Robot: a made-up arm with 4 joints.
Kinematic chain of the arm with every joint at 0, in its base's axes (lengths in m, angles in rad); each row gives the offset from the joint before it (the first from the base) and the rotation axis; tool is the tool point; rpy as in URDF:
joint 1: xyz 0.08 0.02 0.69 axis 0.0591 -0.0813 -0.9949
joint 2: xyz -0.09 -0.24 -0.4 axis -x
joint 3: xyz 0.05 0 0.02 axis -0.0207 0.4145 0.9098
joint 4: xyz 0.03 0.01 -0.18 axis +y
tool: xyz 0.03 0 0.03 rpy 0.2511 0.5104 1.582
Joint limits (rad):
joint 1: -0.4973..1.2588
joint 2: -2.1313..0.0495
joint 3: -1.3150..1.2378
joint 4: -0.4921..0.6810
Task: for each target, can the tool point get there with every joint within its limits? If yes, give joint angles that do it. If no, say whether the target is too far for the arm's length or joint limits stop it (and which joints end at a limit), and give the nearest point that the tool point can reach.
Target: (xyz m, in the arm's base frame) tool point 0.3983 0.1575 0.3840
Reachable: no: joint limits stop it (at a limit: joint 1, joint 2, joint 4) | nearest point 0.1785 -0.0556 0.3225 | short by 0.312 m
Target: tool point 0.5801 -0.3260 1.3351
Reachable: no: too far | nearest point 0.1177 -0.0969 0.4056 | short by 1.063 m
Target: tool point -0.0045 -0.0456 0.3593
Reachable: yes | joints 0.6777 -1.9519 0.6730 -0.0363
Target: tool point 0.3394 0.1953 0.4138
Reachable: no: joint limits stop it (at a limit: joint 1, joint 2, joint 4) | nearest point 0.1774 -0.0571 0.3304 | short by 0.311 m
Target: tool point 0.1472 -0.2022 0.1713
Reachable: yes | joints -0.2172 -0.1159 -0.1847 -0.1295
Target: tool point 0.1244 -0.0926 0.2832
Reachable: yes | joints 0.1684 -1.7027 -0.4540 0.4465
